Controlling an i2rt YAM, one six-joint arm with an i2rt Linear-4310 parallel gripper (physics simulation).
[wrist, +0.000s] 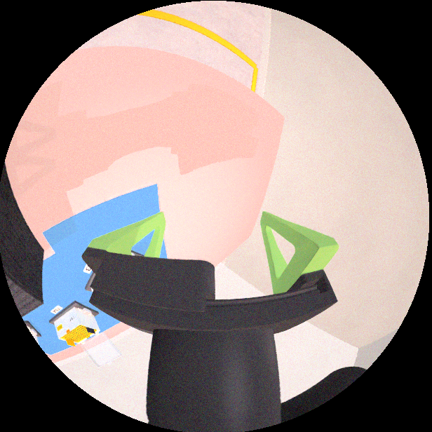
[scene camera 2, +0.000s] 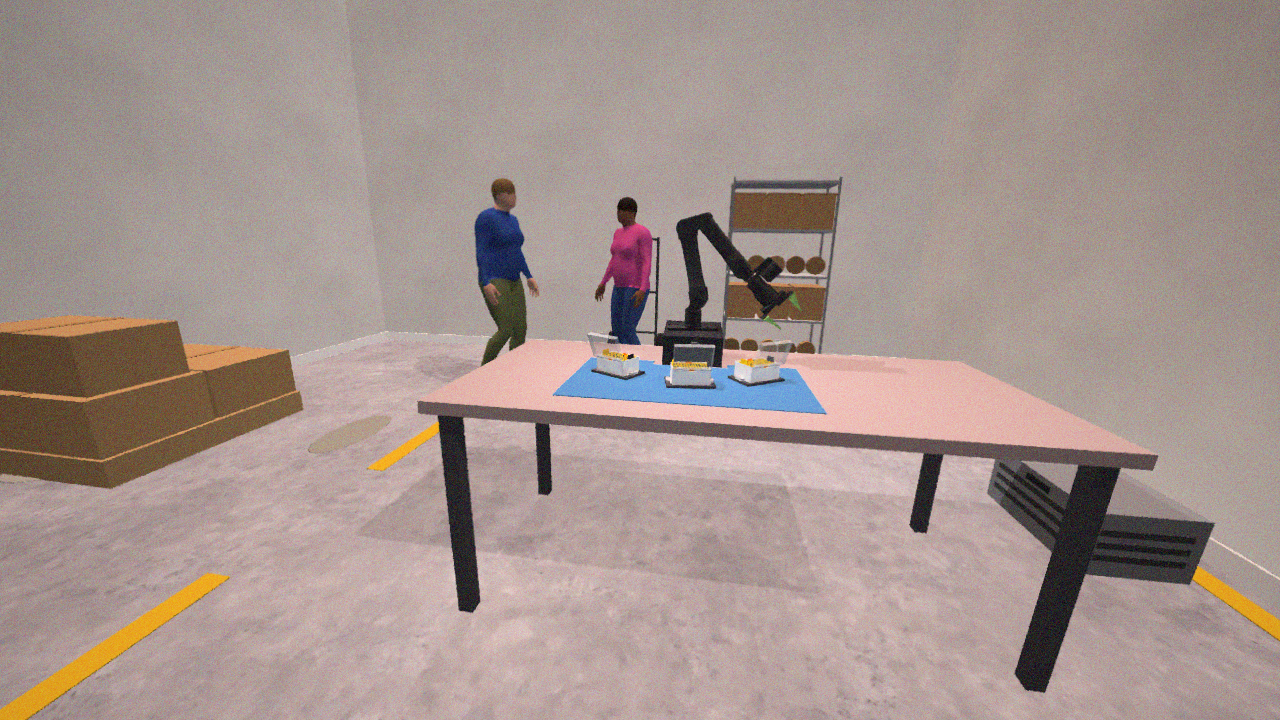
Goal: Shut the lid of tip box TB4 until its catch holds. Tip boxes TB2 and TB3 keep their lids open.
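Places are measured from the arm's base along level axes (x ahead, y left, z up), in centimetres.
Where they show: gripper, fingertip midpoint: (scene camera 2: pixel 790 319); arm's base, origin of the base link: (scene camera 2: pixel 692 328).
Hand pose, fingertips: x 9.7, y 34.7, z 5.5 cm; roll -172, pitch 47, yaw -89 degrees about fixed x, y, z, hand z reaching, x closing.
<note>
Each offset is from my fingertips to the top centre of the thing. Level surfaces: height alone.
Three white tip boxes with yellow tips stand on the blue mat, each with a clear lid raised open: the left box {dx +11.3, dy -62.0, dz -10.8 cm} (scene camera 2: pixel 617 365), the middle box {dx +22.2, dy -39.2, dz -10.8 cm} (scene camera 2: pixel 691 376) and the right box {dx +17.0, dy -16.7, dz -10.8 cm} (scene camera 2: pixel 757 371). Their labels are too small to read, so I cannot tell which one is TB4. In the wrist view one white box (wrist: pixel 72 322) with its lid (wrist: pixel 103 350) open shows at the lower left; another is mostly hidden behind the gripper. My gripper (scene camera 2: pixel 784 311) (wrist: pixel 212 216) is open and empty, its green fingers wide apart, high above and apart from the boxes.
The blue mat {dz -17.5 cm} (scene camera 2: pixel 599 391) (wrist: pixel 120 205) lies on the pink table {dz -17.8 cm} (scene camera 2: pixel 948 402) (wrist: pixel 210 185). The arm's black base stands behind the middle box. Two people and a shelf rack (scene camera 2: pixel 830 259) stand behind the table. Cardboard boxes (scene camera 2: pixel 134 402) are stacked at the left.
</note>
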